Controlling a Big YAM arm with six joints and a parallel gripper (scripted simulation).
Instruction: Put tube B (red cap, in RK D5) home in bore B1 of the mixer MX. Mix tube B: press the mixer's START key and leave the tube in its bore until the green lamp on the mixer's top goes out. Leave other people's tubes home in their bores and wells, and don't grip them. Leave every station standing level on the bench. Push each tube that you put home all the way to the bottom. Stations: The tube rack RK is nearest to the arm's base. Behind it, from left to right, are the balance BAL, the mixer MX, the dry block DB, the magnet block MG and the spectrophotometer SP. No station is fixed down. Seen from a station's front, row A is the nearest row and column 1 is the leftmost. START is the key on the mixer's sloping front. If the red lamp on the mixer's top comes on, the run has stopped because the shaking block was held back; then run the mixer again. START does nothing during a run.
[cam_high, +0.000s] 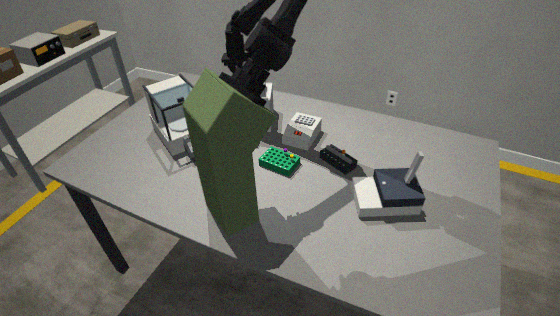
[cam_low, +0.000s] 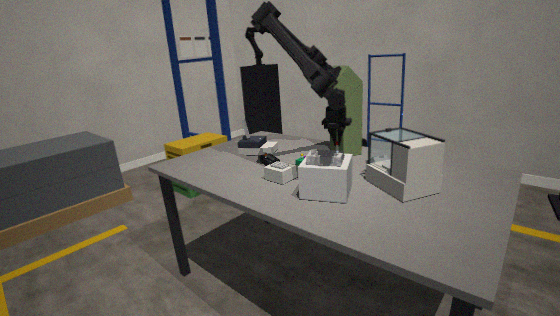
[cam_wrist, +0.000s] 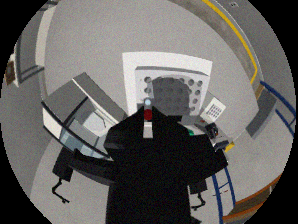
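Now: the tube B 2 cm below my hand. Also, from my hand: green start key 15 cm behind, 8 cm to the right, 14 cm below; then dry block DB 6 cm behind, 29 cm to the right, 17 cm below; then grey shaking block 2 cm ahead, 4 cm to the right, 5 cm below.
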